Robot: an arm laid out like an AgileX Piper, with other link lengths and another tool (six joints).
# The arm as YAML. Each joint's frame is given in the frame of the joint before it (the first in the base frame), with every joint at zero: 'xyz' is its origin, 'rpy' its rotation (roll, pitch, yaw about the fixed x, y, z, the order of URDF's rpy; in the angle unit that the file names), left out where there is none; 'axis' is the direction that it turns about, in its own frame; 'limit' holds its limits. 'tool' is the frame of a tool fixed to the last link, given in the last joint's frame.
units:
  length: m
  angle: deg
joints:
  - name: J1
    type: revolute
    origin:
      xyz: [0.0, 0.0, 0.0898]
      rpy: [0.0, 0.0, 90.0]
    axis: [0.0, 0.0, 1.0]
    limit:
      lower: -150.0
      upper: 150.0
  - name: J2
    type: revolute
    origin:
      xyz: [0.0, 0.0, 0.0]
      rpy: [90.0, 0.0, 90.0]
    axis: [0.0, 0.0, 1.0]
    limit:
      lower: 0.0
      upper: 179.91
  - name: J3
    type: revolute
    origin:
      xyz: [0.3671, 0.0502, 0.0]
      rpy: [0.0, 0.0, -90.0]
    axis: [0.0, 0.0, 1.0]
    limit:
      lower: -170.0
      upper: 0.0
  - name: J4
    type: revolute
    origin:
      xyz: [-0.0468, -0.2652, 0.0]
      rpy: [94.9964, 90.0, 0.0]
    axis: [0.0, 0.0, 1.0]
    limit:
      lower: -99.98
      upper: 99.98
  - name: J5
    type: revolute
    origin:
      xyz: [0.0, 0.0, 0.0]
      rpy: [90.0, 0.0, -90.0]
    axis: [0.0, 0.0, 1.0]
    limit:
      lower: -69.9
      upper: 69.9
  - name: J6
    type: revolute
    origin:
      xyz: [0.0, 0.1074, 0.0]
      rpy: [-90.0, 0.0, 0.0]
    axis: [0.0, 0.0, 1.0]
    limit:
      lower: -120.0
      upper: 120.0
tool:
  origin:
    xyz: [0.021, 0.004, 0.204]
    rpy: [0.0, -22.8, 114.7]
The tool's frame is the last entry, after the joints.
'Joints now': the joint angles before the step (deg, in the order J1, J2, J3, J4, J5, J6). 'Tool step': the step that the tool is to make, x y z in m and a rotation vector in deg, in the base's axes. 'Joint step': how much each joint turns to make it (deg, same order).
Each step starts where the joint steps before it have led.
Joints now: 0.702 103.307 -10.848 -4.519 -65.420 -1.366
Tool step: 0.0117 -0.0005 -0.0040 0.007 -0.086 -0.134
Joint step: 0.012 1.855 -1.937 0.147 -0.004 -0.001
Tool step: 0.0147 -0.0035 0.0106 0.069 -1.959 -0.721
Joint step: -0.002 0.381 -2.326 0.721 -0.015 -0.002
